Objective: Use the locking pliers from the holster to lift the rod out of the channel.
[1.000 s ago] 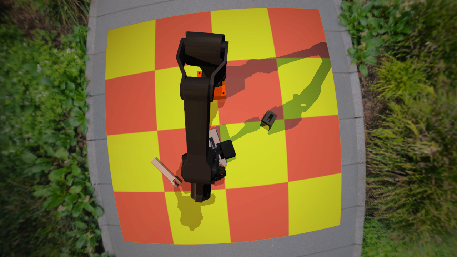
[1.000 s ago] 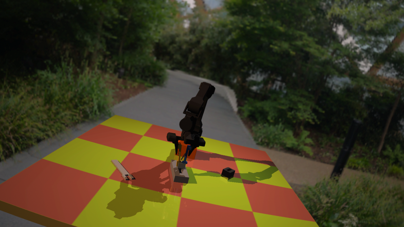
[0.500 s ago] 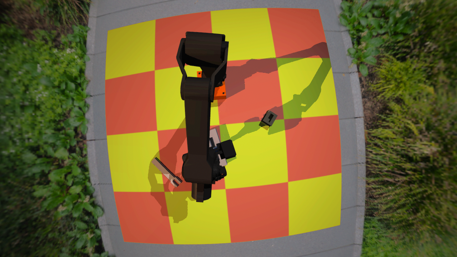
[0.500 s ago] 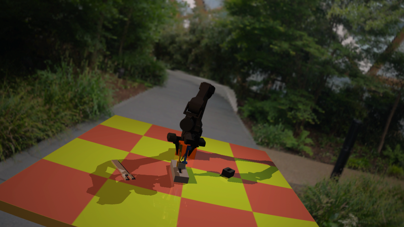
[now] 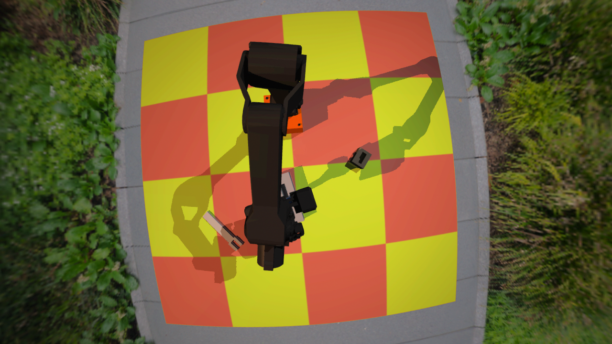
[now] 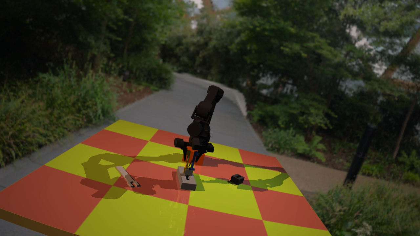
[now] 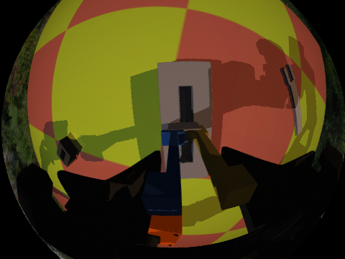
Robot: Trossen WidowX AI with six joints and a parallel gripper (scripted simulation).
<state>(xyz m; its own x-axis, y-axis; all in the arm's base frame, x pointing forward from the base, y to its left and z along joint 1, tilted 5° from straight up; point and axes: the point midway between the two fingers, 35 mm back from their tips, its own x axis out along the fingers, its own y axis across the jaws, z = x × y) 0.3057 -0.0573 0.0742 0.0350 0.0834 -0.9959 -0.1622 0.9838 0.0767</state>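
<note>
My gripper tip is 2 cm to the left of the yellow handle. From my gripper tip the other things lie so: thin grey rod (9 cm below); then forked strip (11 cm ahead, 26 cm to the right, 10 cm below); then grey channel block (9 cm below).
</note>
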